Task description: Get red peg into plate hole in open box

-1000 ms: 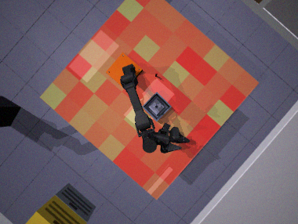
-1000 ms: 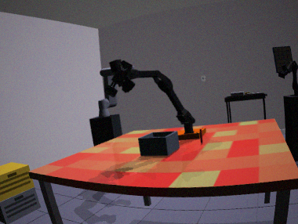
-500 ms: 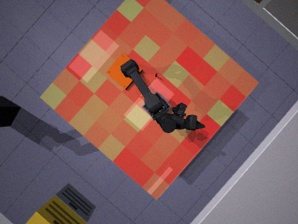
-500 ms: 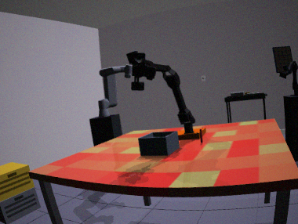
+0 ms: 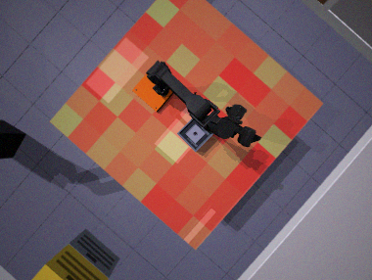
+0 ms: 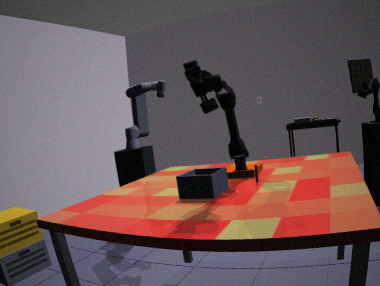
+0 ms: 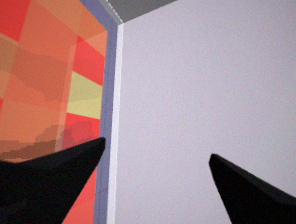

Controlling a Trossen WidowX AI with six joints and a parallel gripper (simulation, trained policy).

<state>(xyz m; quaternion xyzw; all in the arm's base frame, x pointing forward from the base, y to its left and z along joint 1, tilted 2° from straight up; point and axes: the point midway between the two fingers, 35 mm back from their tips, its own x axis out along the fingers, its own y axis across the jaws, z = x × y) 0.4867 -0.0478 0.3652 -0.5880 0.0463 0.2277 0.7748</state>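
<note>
My gripper tip is 32 cm past the red peg, 13 cm to the right of it and 36 cm above it. From my gripper tip the other things lie so: dark box (19 cm behind, 9 cm to the right, 38 cm below); pale plate (19 cm behind, 9 cm to the right, 36 cm below).
</note>
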